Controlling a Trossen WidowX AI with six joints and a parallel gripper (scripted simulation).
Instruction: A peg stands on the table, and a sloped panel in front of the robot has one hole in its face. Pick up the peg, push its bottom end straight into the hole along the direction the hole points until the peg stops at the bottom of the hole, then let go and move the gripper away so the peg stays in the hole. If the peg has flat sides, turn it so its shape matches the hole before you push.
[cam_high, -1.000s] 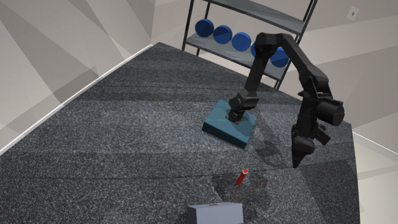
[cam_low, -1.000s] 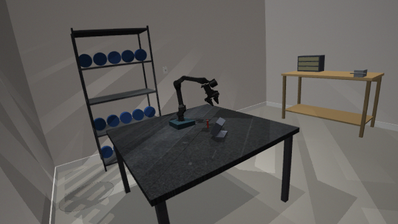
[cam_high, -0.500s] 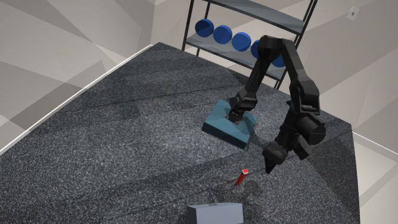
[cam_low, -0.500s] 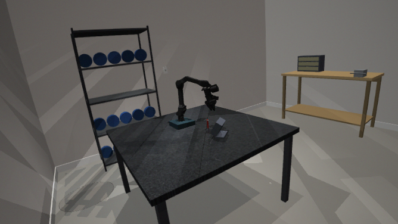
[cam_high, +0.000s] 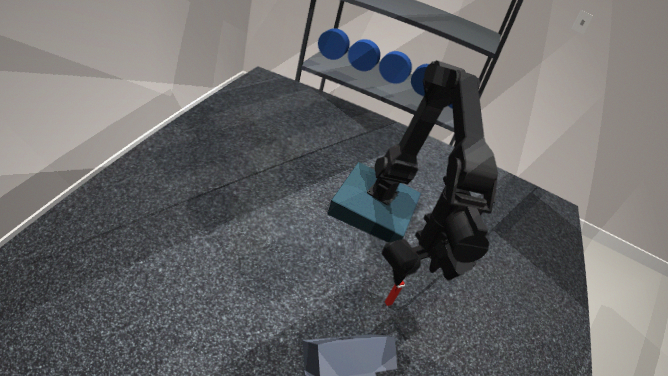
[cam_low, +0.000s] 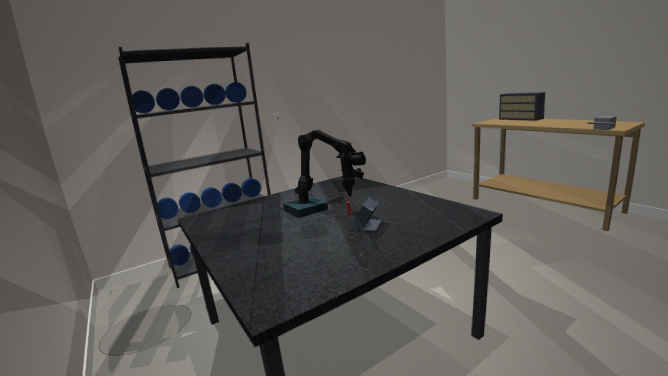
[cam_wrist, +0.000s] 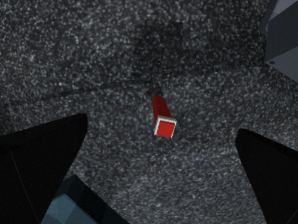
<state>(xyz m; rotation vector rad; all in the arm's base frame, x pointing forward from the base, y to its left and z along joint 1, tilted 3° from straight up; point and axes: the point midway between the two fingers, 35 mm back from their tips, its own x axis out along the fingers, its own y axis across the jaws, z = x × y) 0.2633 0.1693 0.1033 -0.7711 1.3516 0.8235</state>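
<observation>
The red peg is 20 mm to the right of my gripper tip and 60 mm below it. From my gripper tip the other things lie so: grey sloped panel 200 mm ahead, 30 mm to the right, 40 mm below.
</observation>
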